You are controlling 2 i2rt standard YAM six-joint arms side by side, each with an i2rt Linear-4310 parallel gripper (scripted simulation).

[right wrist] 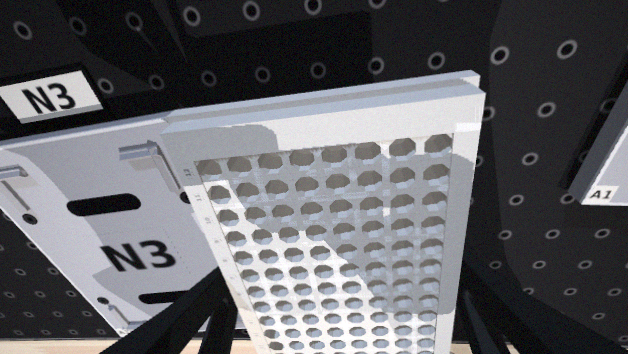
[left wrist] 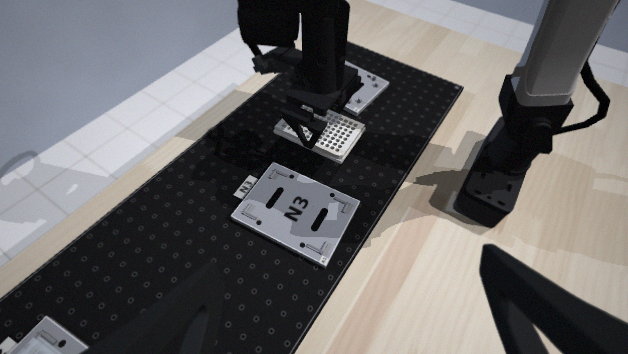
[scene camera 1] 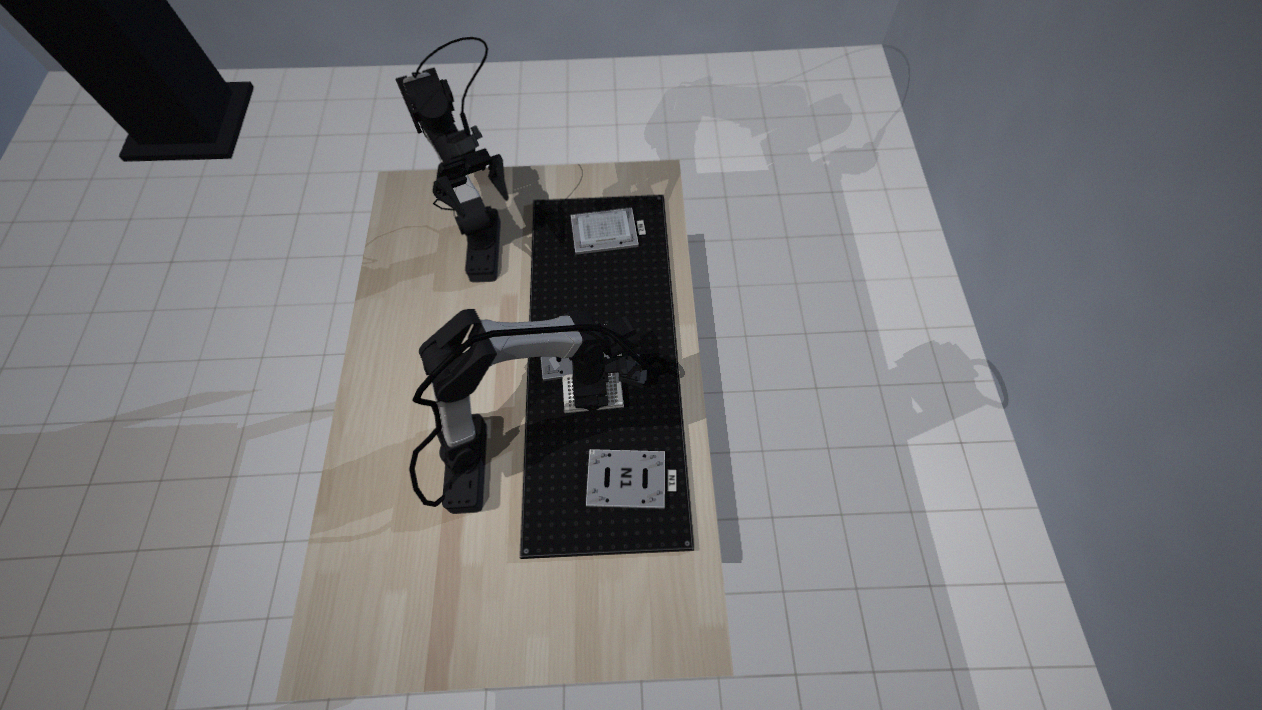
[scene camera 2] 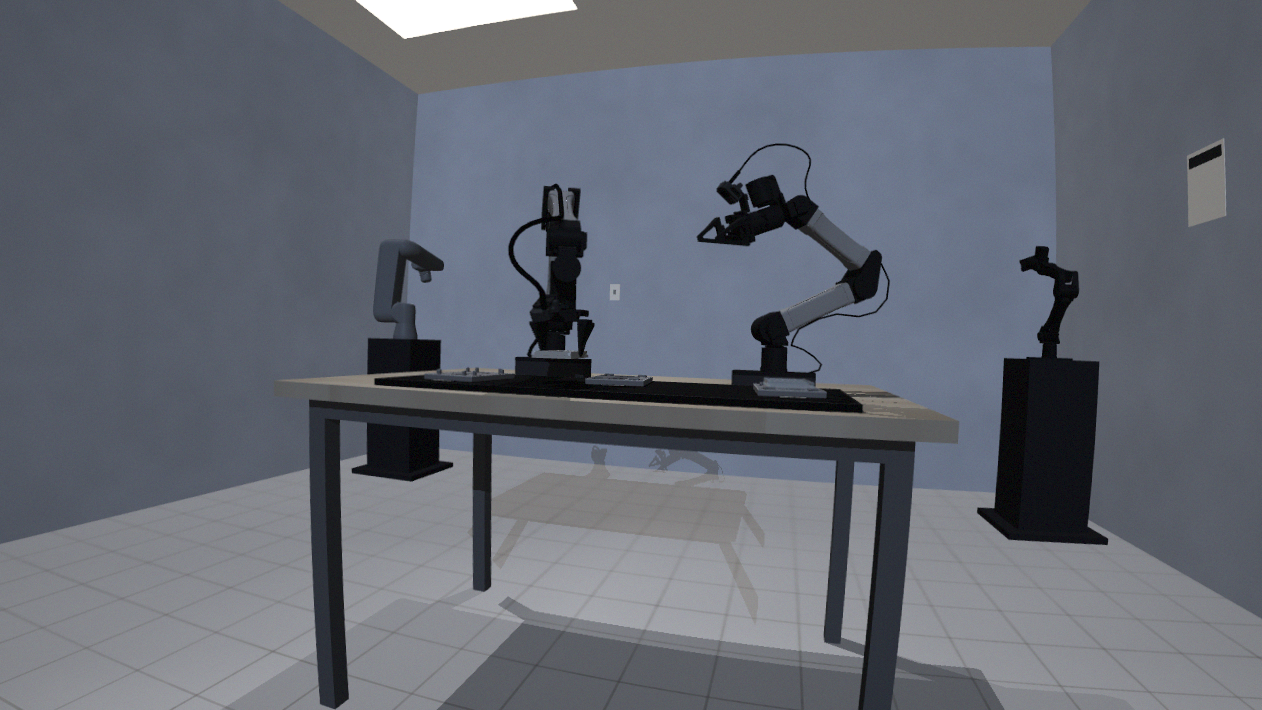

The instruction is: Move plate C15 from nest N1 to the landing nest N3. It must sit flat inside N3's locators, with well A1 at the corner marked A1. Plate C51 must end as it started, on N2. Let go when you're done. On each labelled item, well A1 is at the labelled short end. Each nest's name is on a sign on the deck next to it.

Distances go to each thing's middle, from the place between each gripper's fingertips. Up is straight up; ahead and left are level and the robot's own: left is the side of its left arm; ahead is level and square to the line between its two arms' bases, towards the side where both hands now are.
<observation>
I see the nest N3 (right wrist: 88,166) 40 mm behind my right hand (scene camera 1: 591,391), 120 mm to the left of it and 60 mm below it.
Now: left hand (scene camera 1: 486,207) 330 mm above the nest N3, 160 mm to the left of it and 150 mm short of it.
</observation>
